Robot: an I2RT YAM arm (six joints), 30 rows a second.
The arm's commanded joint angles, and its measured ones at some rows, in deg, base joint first. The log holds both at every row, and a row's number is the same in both.
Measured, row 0:
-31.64, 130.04, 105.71, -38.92, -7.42, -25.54
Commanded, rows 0 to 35:
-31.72, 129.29, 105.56, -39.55, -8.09, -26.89
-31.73, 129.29, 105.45, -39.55, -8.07, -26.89
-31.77, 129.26, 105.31, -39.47, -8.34, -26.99
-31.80, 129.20, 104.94, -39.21, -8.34, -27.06
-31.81, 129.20, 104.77, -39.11, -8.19, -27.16
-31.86, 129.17, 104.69, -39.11, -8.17, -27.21
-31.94, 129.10, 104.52, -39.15, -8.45, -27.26
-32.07, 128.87, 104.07, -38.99, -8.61, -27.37
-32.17, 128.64, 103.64, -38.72, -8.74, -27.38
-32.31, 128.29, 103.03, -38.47, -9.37, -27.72
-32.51, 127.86, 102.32, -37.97, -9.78, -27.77
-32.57, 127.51, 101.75, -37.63, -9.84, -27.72
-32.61, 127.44, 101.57, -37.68, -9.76, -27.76
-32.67, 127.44, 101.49, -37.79, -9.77, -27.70
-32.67, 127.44, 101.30, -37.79, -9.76, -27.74
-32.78, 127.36, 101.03, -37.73, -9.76, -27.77
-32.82, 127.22, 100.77, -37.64, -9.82, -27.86
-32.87, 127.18, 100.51, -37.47, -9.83, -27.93
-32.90, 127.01, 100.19, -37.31, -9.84, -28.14
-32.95, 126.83, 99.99, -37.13, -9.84, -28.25
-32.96, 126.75, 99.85, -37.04, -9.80, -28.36
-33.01, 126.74, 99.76, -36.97, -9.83, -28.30
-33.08, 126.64, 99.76, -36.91, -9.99, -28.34
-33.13, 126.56, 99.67, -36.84, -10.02, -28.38
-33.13, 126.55, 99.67, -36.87, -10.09, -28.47
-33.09, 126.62, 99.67, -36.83, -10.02, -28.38
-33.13, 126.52, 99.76, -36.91, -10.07, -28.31
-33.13, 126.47, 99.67, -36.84, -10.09, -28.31
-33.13, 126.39, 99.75, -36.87, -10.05, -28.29
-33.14, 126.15, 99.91, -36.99, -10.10, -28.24
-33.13, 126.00, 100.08, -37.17, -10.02, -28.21
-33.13, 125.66, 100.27, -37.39, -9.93, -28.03
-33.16, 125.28, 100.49, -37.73, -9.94, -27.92
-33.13, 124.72, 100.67, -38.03, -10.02, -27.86
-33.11, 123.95, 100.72, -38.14, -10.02, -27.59
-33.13, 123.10, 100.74, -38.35, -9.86, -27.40
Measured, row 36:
-33.01, 125.38, 100.07, -37.39, -9.13, -27.27
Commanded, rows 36 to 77:
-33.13, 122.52, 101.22, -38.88, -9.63, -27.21
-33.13, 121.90, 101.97, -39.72, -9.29, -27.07
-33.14, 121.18, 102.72, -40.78, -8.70, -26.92
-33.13, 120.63, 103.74, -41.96, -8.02, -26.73
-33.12, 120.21, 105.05, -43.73, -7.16, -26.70
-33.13, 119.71, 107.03, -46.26, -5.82, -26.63
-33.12, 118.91, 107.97, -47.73, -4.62, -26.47
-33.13, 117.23, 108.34, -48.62, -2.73, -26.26
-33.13, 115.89, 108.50, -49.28, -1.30, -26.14
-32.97, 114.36, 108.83, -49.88, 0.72, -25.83
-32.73, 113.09, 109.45, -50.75, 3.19, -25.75
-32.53, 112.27, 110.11, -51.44, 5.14, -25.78
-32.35, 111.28, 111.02, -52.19, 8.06, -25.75
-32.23, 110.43, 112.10, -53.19, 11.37, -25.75
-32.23, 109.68, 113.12, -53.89, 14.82, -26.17
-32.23, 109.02, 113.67, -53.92, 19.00, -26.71
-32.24, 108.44, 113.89, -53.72, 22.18, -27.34
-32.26, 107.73, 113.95, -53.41, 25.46, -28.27
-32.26, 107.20, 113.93, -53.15, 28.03, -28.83
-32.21, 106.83, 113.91, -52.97, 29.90, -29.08
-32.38, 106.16, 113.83, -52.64, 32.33, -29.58
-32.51, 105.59, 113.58, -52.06, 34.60, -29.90
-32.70, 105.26, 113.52, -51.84, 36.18, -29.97
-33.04, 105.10, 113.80, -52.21, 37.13, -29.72
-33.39, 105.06, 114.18, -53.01, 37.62, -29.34
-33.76, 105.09, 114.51, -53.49, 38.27, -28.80
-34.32, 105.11, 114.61, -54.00, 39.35, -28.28
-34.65, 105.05, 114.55, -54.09, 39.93, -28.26
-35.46, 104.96, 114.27, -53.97, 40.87, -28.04
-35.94, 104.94, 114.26, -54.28, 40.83, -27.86
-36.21, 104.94, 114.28, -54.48, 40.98, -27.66
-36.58, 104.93, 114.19, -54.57, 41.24, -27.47
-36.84, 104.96, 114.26, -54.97, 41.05, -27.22
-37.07, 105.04, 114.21, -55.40, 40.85, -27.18
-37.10, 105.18, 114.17, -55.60, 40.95, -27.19
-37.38, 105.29, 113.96, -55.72, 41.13, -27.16
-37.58, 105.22, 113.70, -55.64, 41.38, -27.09
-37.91, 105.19, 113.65, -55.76, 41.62, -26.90
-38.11, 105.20, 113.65, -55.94, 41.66, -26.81
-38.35, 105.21, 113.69, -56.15, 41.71, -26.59
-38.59, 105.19, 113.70, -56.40, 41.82, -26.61
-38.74, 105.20, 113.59, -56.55, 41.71, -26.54
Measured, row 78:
-38.37, 105.41, 113.67, -55.22, 40.49, -27.29
